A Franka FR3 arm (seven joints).
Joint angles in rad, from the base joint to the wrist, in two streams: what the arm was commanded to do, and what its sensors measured. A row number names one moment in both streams.
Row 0, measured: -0.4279, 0.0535, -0.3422, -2.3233, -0.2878, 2.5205, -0.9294
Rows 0 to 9, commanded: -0.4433, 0.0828, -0.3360, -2.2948, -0.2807, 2.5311, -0.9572; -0.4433, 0.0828, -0.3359, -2.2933, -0.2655, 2.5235, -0.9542; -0.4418, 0.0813, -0.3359, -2.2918, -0.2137, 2.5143, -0.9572; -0.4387, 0.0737, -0.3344, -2.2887, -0.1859, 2.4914, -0.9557; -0.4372, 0.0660, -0.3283, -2.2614, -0.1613, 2.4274, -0.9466; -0.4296, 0.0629, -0.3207, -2.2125, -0.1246, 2.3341, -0.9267; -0.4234, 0.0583, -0.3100, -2.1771, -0.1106, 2.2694, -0.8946; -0.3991, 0.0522, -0.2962, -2.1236, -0.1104, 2.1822, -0.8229; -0.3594, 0.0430, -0.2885, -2.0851, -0.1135, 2.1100, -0.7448; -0.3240, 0.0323, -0.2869, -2.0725, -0.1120, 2.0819, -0.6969
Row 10, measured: -0.3980, 0.0509, -0.2947, -2.1313, -0.1329, 2.1906, -0.8162
